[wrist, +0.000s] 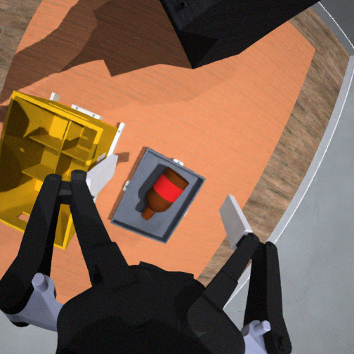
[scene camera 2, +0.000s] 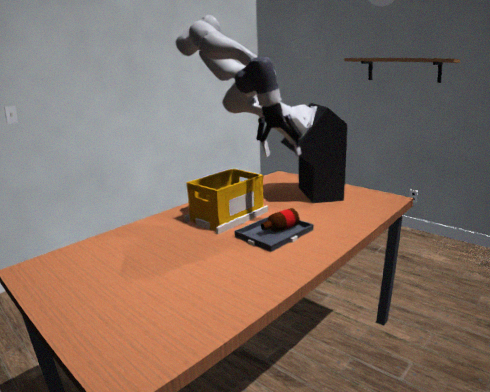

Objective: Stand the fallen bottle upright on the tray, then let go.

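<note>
A brown bottle (scene camera 2: 282, 220) (wrist: 168, 189) with a red label lies on its side on the dark grey tray (scene camera 2: 270, 246) (wrist: 138, 235). In the wrist view its neck points to the lower left and its base to the upper right. My gripper (scene camera 2: 282, 151) (wrist: 171, 184) is open and empty, high above the table. In the wrist view the bottle and tray show between the two widely spaced fingertips, well below them. In scene camera 2 the gripper hangs above and behind the tray.
A yellow crate (scene camera 2: 203, 206) (wrist: 107, 137) with inner dividers stands beside the tray, with white strips around its base. The black robot pedestal (scene camera 2: 325, 160) (wrist: 225, 25) stands at the table's far end. The wooden table (scene camera 2: 175, 285) (wrist: 240, 120) carries them. A shelf (scene camera 2: 400, 60) hangs on the wall.
</note>
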